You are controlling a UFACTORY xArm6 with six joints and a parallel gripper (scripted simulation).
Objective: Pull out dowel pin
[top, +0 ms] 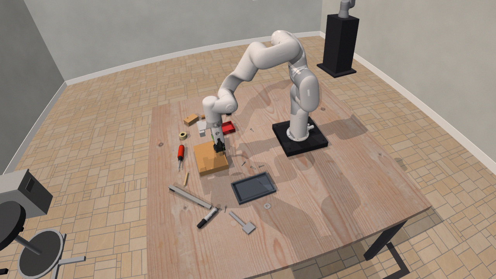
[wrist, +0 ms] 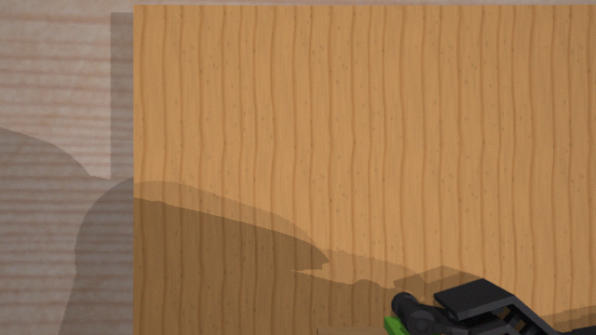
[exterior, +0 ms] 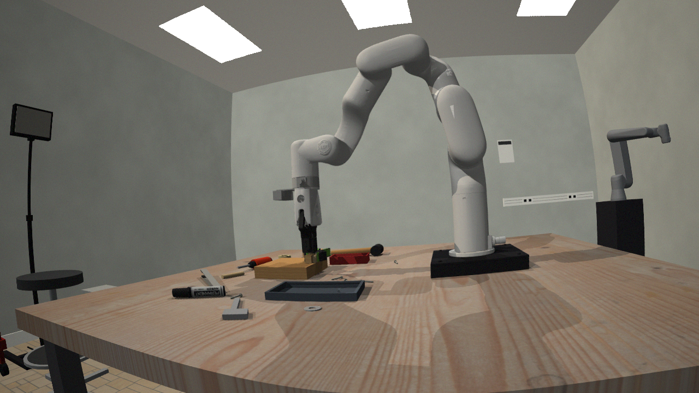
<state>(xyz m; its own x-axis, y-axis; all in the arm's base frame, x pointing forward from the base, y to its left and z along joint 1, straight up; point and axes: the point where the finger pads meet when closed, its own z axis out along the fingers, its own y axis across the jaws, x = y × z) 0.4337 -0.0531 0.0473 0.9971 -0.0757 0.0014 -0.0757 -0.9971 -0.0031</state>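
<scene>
Now: the dowel pin 2 cm below my hand. Round my hand: small wooden block (4 cm below); then red tray (20 cm to the right, 8 cm behind, 7 cm below); then orange bench board (6 cm below, 5 cm ahead, 1 cm to the right).
</scene>
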